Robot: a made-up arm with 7 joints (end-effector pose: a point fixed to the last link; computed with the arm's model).
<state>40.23 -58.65 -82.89 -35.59 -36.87 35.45 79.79</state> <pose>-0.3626 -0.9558 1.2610 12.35 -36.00 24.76</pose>
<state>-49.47 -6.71 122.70 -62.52 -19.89 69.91 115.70</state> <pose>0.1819 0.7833 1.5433 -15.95 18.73 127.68</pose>
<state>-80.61 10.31 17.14 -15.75 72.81 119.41 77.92</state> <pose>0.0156 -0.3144 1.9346 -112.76 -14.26 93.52</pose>
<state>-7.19 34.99 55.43 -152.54 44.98 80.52 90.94</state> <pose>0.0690 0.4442 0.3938 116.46 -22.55 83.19</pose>
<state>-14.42 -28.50 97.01 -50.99 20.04 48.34 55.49</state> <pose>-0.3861 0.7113 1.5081 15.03 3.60 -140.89</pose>
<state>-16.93 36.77 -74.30 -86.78 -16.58 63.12 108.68</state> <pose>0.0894 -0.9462 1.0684 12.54 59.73 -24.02</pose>
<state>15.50 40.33 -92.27 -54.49 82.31 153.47 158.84</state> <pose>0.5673 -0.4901 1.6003 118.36 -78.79 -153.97</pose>
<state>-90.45 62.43 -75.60 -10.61 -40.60 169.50 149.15</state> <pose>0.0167 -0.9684 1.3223 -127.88 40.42 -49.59</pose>
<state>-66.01 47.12 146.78 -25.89 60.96 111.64 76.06</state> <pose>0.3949 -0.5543 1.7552 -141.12 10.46 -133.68</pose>
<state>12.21 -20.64 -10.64 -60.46 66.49 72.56 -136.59</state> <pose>0.3514 -0.0543 1.7954 65.33 -3.58 -2.29</pose>
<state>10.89 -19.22 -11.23 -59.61 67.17 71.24 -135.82</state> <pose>0.3641 -0.0629 1.7909 64.74 -1.91 -3.18</pose>
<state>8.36 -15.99 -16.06 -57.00 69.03 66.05 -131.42</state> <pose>0.3810 -0.1188 1.7797 62.90 4.46 -7.78</pose>
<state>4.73 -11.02 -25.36 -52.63 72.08 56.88 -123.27</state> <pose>0.3824 -0.2132 1.7620 58.16 15.09 -17.29</pose>
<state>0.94 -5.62 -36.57 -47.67 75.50 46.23 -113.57</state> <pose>0.3555 -0.3012 1.7459 49.21 26.14 -31.40</pose>
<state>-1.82 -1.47 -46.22 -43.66 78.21 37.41 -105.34</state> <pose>0.3183 -0.3516 1.7382 38.09 33.38 -46.74</pose>
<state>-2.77 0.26 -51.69 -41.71 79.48 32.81 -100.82</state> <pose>0.2920 -0.3696 1.7376 30.94 36.01 -56.32</pose>
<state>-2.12 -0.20 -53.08 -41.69 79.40 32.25 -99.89</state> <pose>0.2793 -0.3731 1.7398 30.24 36.28 -57.82</pose>
